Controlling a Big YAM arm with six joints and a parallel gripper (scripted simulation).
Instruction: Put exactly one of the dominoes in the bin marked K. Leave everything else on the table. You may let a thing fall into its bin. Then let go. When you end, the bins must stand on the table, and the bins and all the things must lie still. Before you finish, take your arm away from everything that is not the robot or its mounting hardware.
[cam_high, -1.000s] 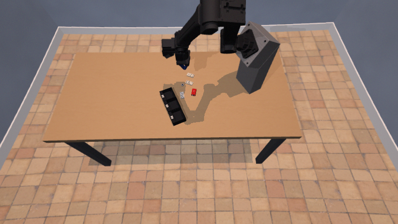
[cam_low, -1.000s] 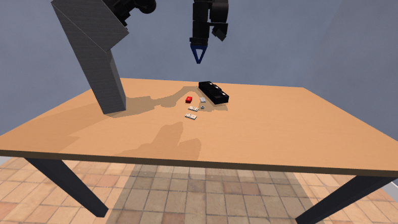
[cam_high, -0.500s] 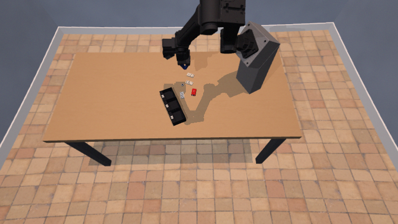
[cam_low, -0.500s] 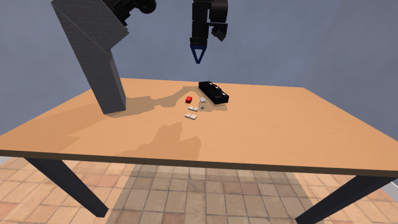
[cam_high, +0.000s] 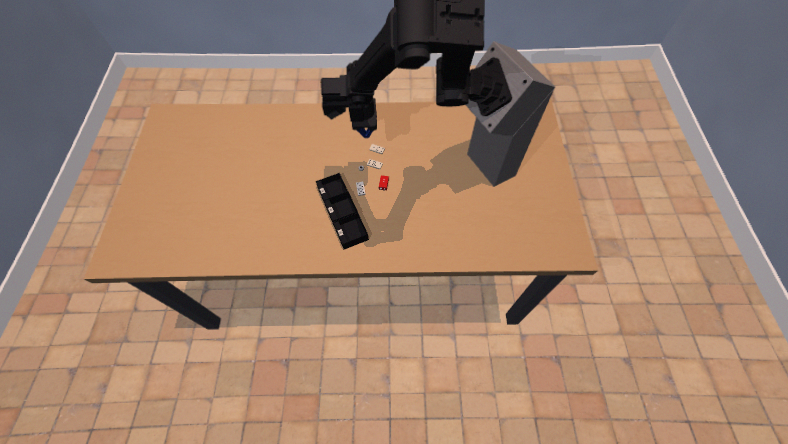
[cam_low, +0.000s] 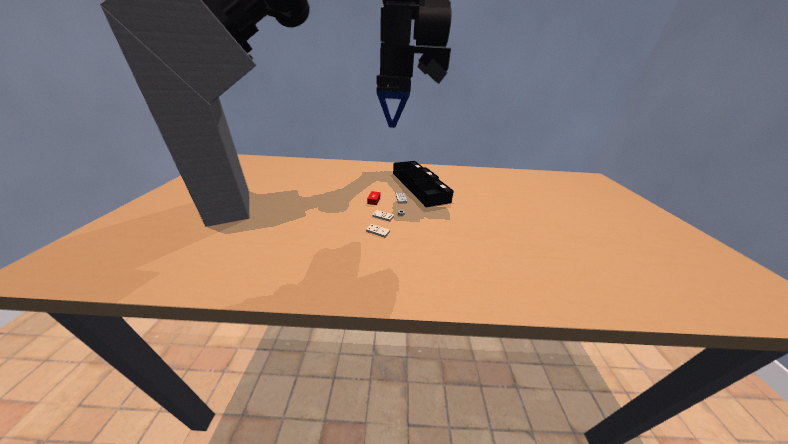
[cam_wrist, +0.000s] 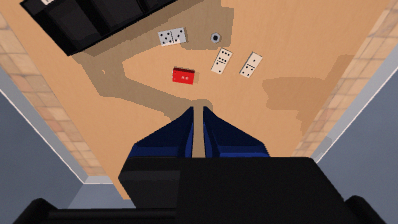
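The black bin is 7 cm ahead of my hand, 15 cm to the left of it and 20 cm below it. Also, from my hand: small red block 5 cm behind, 3 cm to the left, 21 cm below; small grey nut 4 cm ahead, 3 cm to the right, 21 cm below.
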